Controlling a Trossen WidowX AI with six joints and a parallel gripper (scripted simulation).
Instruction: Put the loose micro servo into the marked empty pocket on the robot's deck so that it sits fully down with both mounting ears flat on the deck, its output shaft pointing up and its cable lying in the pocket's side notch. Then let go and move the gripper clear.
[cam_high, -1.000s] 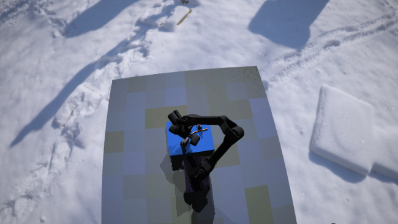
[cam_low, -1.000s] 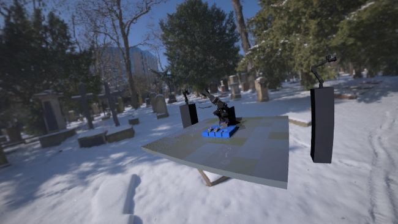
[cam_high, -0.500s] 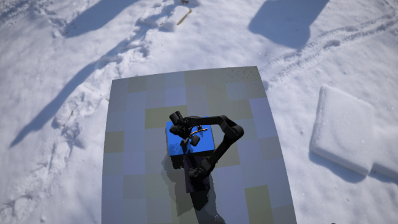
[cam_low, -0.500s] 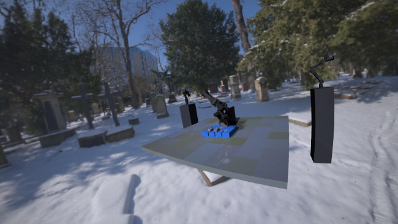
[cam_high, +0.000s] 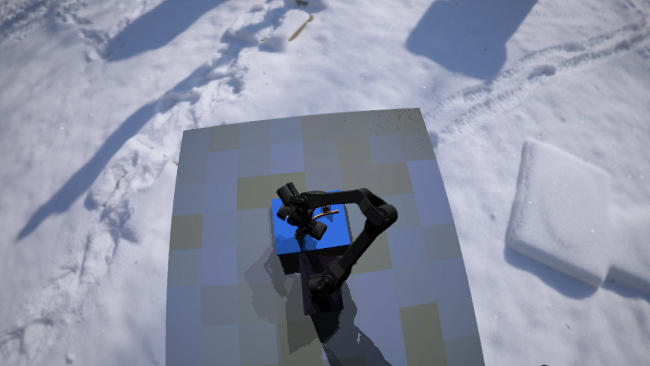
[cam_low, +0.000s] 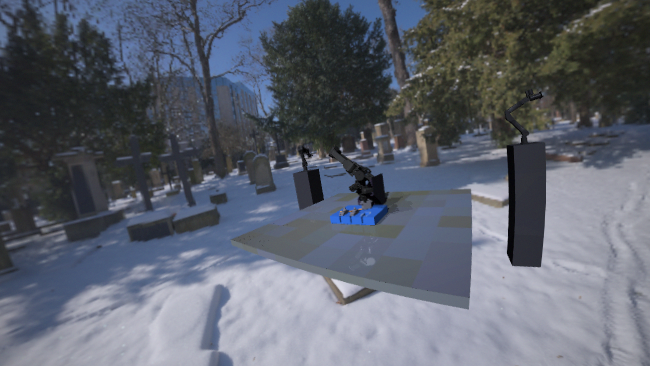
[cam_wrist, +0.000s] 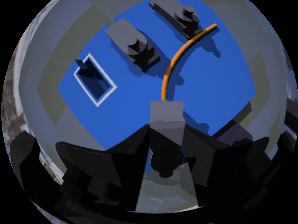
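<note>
My gripper tip is now 70 mm above the blue deck, 30 mm to the left of it and 10 mm past it.
</note>
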